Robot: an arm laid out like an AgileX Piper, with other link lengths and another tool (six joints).
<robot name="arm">
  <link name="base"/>
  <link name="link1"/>
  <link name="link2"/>
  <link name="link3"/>
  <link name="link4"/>
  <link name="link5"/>
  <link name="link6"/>
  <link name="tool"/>
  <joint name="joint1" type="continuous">
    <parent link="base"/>
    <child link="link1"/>
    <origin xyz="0 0 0.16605" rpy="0 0 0"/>
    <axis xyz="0 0 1"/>
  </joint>
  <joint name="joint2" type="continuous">
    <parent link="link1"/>
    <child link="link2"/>
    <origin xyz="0 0 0" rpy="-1.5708 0 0"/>
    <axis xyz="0 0 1"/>
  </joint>
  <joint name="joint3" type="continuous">
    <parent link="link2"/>
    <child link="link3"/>
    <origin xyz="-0.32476 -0.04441 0" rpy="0 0 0"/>
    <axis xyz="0 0 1"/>
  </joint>
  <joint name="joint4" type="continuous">
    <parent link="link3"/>
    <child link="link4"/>
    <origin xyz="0.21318 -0.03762 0" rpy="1.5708 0 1.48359"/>
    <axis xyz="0 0 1"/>
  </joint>
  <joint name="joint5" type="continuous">
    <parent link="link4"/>
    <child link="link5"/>
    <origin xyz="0 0 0" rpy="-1.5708 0 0"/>
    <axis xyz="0 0 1"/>
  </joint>
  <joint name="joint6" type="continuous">
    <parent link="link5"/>
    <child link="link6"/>
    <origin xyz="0 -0.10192 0" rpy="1.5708 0 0"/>
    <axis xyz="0 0 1"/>
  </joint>
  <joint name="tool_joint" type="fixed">
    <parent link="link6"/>
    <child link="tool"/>
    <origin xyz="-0.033 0.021 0.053" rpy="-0.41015 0 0.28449"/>
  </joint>
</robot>
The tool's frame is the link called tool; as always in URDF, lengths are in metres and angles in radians. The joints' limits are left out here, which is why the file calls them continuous.
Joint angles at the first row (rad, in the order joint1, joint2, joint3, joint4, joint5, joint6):
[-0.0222 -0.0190 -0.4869 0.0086 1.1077 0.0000]
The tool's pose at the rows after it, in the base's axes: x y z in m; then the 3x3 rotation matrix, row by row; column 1 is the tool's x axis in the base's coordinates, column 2 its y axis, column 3 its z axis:
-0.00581 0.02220 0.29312; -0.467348 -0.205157 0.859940; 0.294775 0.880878 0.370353; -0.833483 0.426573 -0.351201
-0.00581 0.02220 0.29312; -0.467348 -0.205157 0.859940; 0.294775 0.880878 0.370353; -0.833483 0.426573 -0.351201
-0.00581 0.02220 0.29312; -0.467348 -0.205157 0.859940; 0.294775 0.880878 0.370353; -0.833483 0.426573 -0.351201
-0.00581 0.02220 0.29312; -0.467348 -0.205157 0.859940; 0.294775 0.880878 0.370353; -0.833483 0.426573 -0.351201
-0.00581 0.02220 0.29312; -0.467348 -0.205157 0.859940; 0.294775 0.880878 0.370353; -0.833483 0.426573 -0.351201
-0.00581 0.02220 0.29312; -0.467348 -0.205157 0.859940; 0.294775 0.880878 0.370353; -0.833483 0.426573 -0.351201
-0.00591 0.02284 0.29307; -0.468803 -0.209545 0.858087; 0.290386 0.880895 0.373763; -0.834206 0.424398 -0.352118
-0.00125 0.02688 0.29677; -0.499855 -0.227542 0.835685; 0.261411 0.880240 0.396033; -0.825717 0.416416 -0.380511
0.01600 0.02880 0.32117; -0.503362 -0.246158 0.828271; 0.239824 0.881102 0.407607; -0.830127 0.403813 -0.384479
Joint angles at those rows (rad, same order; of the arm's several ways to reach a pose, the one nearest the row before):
[-0.0222 -0.0190 -0.4869 0.0086 1.1077 0.0000]
[-0.0222 -0.0190 -0.4869 0.0086 1.1077 0.0000]
[-0.0222 -0.0190 -0.4869 0.0086 1.1077 0.0000]
[-0.0222 -0.0190 -0.4869 0.0086 1.1077 0.0000]
[-0.0222 -0.0190 -0.4869 0.0086 1.1077 0.0000]
[-0.0222 -0.0190 -0.4869 0.0086 1.1077 0.0000]
[-0.0222 -0.0190 -0.4869 0.0121 1.1077 -0.0062]
[-0.0222 0.0243 -0.4947 0.0350 1.0992 -0.0473]
[-0.0222 0.1423 -0.5380 0.0486 1.0233 -0.0790]

